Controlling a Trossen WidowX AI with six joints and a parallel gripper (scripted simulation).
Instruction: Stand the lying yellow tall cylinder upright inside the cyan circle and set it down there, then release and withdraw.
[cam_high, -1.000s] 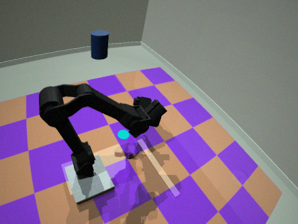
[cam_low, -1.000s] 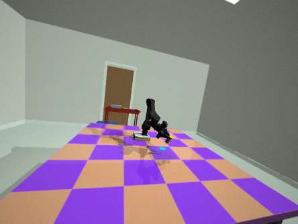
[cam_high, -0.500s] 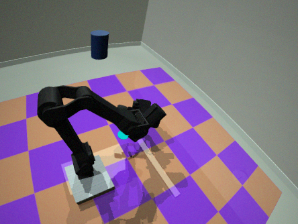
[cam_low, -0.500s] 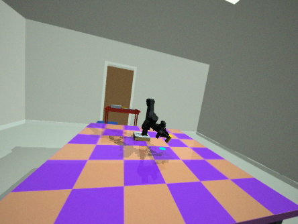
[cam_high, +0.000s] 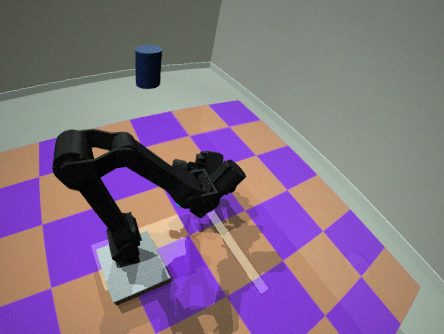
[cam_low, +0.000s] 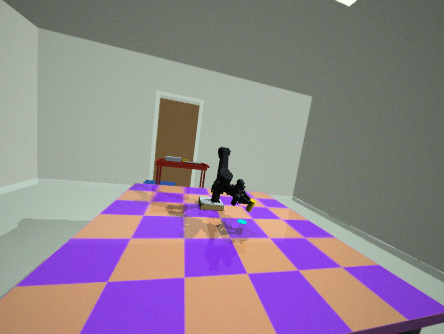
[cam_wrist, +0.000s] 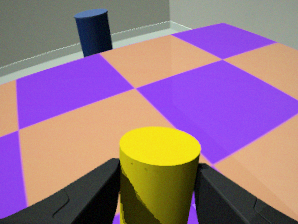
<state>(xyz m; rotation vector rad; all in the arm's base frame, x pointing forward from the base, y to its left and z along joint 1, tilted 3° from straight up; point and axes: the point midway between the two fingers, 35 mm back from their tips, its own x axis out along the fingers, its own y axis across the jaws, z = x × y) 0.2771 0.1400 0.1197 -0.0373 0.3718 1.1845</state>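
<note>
Now: the cyan circle 140 mm below my gripper tip, 60 mm behind it and 20 mm to the right of it. Round my gripper tip: yellow tall cylinder: 20 mm below.
</note>
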